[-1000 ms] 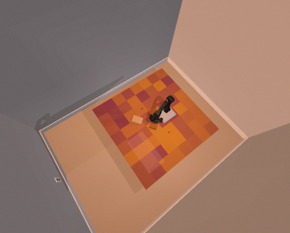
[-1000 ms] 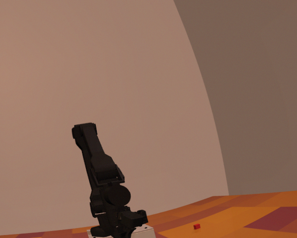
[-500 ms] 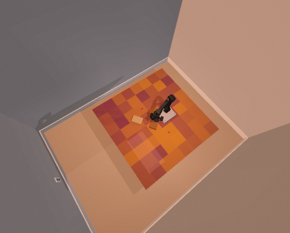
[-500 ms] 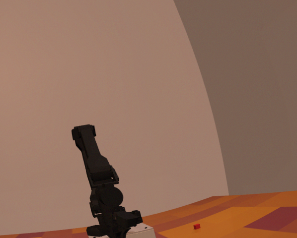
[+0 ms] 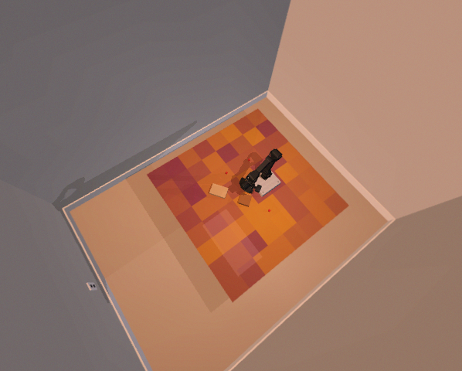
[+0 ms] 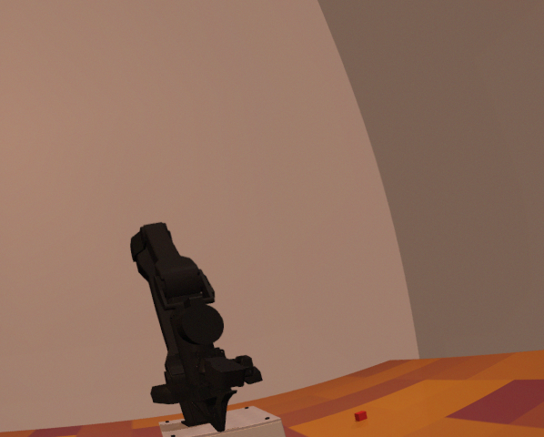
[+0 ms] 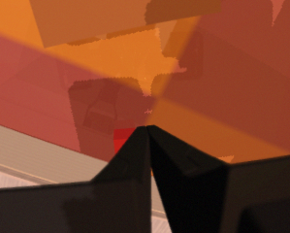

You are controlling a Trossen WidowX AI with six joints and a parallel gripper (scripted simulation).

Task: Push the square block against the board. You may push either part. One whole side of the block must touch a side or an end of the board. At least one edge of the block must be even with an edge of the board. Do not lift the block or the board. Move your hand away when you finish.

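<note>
The square block is 90 mm ahead of my gripper tip, 40 mm to the left of it and 40 mm below it. The rest, counted from my gripper tip: tan board 190 mm ahead, 180 mm to the right, 40 mm below.
</note>
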